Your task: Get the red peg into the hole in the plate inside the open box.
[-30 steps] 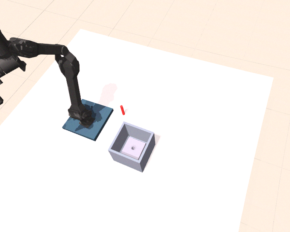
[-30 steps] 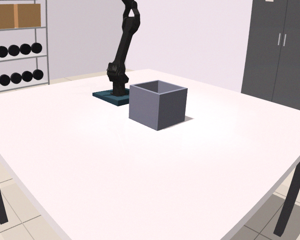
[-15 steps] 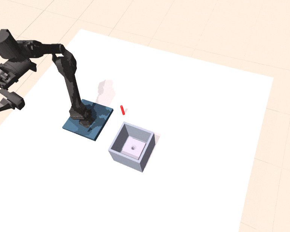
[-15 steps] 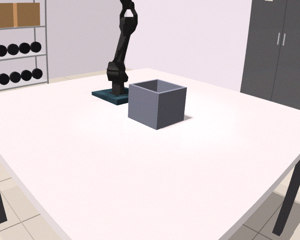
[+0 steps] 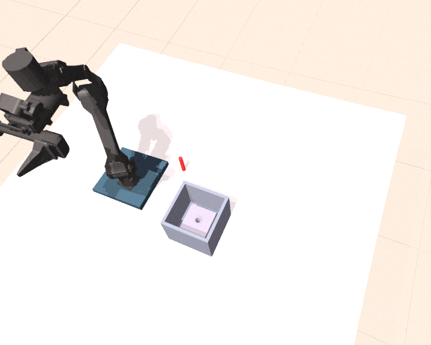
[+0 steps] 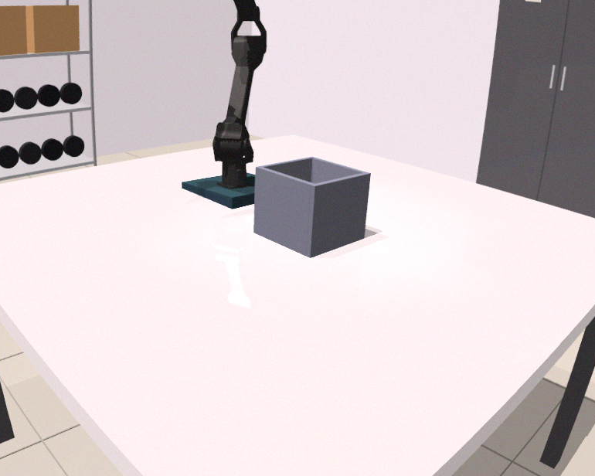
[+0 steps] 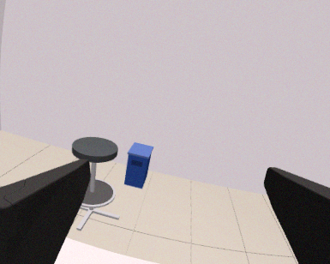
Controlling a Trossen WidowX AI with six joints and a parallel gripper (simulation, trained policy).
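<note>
My gripper tip is 520 mm above the red peg, 410 mm to the right of it and 60 mm short of it. Also, from my gripper tip: plate 510 mm below, 250 mm to the left, 230 mm ahead.
</note>
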